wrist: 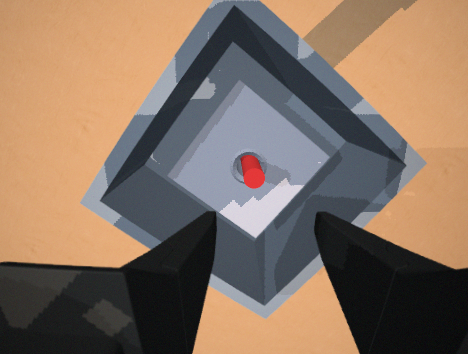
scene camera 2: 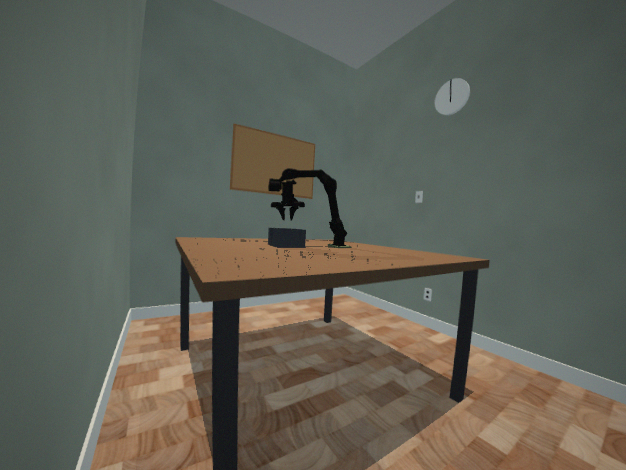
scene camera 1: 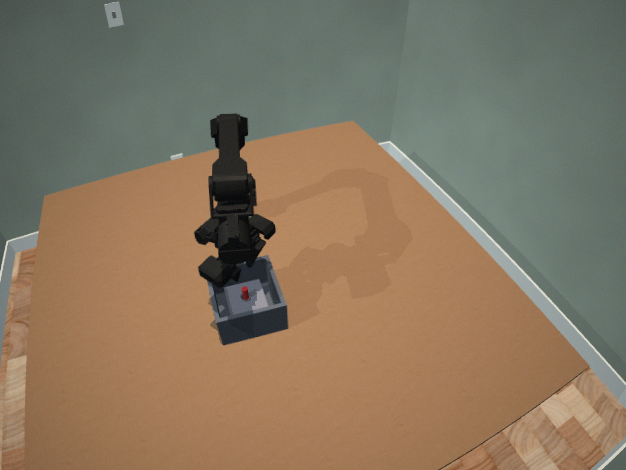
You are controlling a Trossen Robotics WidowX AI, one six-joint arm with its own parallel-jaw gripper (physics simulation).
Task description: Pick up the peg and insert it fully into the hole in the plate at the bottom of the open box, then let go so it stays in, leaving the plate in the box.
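Frame: origin at the arm's base, x ahead, y left, z up, level; metres.
Seen in the pictures: gripper, fingertip midpoint: [wrist: 265, 220] [scene camera 2: 287, 220] [scene camera 1: 242, 273]; arm's base, link origin: [scene camera 2: 338, 245].
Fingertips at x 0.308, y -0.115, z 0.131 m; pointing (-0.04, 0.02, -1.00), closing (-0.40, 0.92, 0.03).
Offsets run from my fingertips to a thing's top centre. Level surfaces: height alone.
The red peg @[dz -0.056, dx -0.002, dy -0.001 m] [scene camera 1: 245, 292] [wrist: 253, 172] stands upright in the round hole of the pale grey plate @[dz -0.083, dx -0.001, dy -0.003 m] [scene camera 1: 237, 304] [wrist: 210, 155], with its upper part showing above the plate. How deep its lower end sits is hidden. The plate lies on the bottom of the open dark grey box @[dz -0.046, dx -0.001, dy -0.003 m] [scene camera 1: 254, 324] [scene camera 2: 287, 237] [wrist: 190, 232]. My gripper [scene camera 2: 287, 219] [wrist: 265, 220] is open and empty, above the box, pointing down. Its fingertips are clear of the peg and the box. In the first scene view the arm hides part of the box's back.
The box stands on the brown table @[dz -0.143 m] [scene camera 1: 384, 384] [scene camera 2: 323, 269], and its four walls rise around the plate. The arm's base [scene camera 2: 339, 242] stands on the table behind the box. A wall [scene camera 1: 303, 60] rises beyond the table.
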